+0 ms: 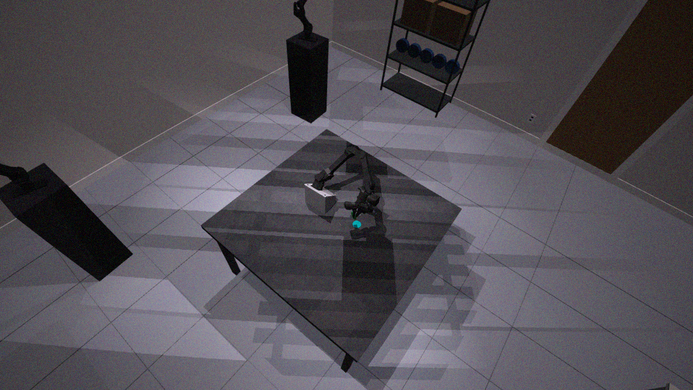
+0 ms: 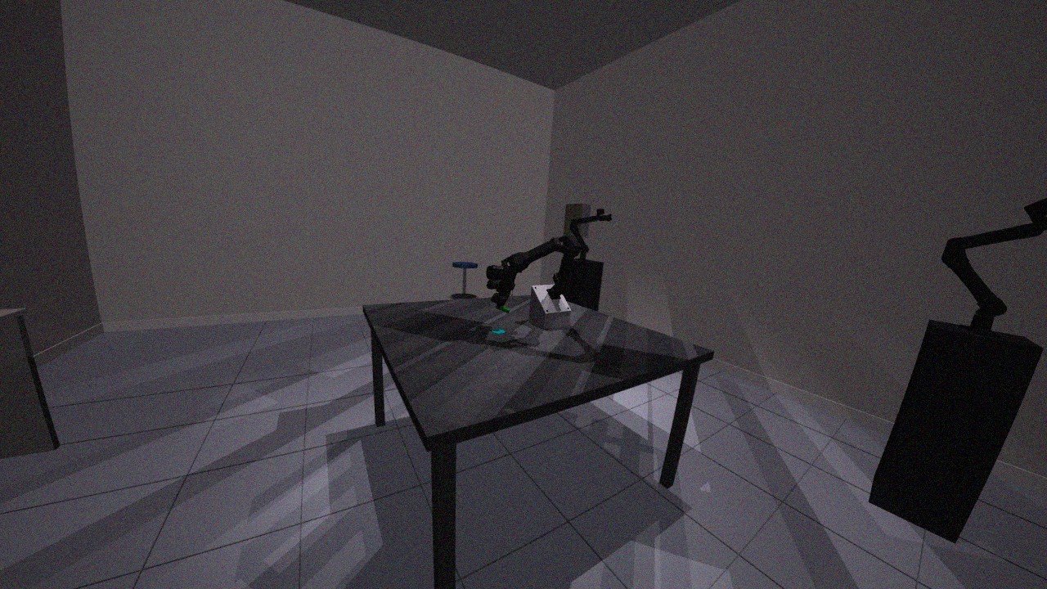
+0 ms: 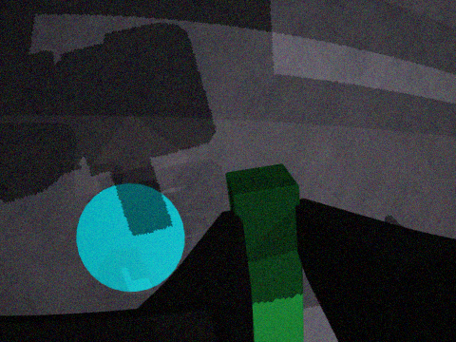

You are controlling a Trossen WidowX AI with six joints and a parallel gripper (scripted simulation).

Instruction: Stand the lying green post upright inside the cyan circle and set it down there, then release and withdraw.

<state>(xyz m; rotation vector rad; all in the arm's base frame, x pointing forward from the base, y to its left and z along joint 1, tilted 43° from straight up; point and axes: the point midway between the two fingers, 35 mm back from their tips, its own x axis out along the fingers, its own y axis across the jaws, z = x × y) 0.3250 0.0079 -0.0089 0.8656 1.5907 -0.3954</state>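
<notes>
The cyan circle lies 110 mm below my gripper tip, 30 mm to the left of it and 10 mm ahead of it. Also, from my gripper tip: green post: 10 mm to the left, 10 mm below, 10 mm behind.
</notes>
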